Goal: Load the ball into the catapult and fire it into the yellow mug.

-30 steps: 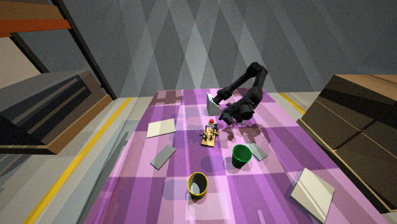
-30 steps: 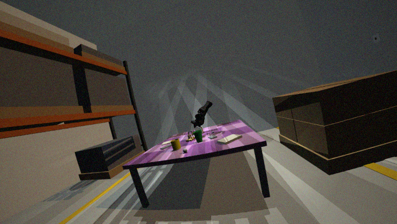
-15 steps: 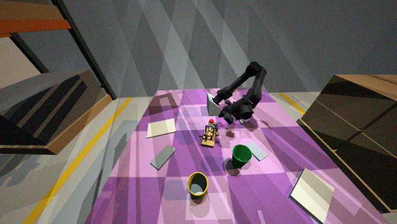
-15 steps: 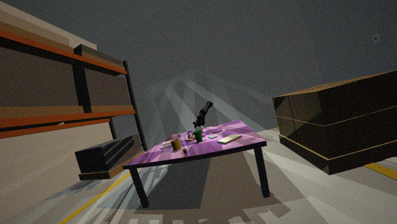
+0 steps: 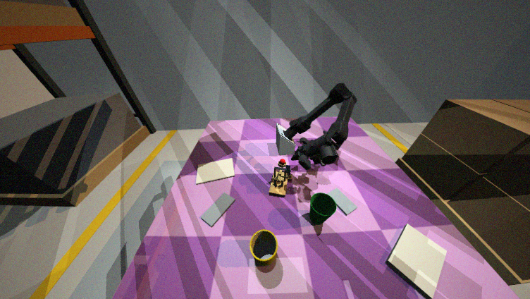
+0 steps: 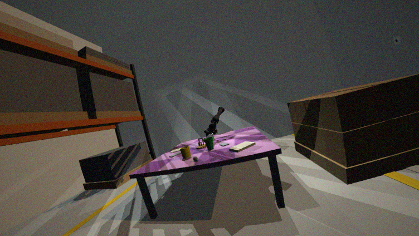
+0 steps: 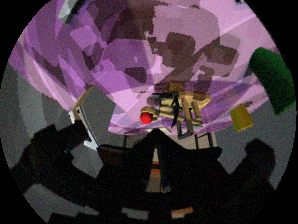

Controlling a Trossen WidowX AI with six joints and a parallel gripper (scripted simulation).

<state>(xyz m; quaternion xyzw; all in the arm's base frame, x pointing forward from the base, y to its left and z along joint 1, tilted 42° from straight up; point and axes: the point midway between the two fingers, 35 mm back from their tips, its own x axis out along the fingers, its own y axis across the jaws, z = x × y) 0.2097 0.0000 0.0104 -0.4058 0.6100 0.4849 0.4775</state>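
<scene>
The red ball lies 30 mm behind my gripper tip, 40 mm to the right of it and 40 mm below it. From my gripper tip the other things lie so: wooden catapult 40 mm ahead, 40 mm to the right, 50 mm below; then green mug 260 mm ahead, 70 mm to the left, 70 mm below; then small grey block 60 mm behind, 210 mm to the left, 100 mm below.
</scene>
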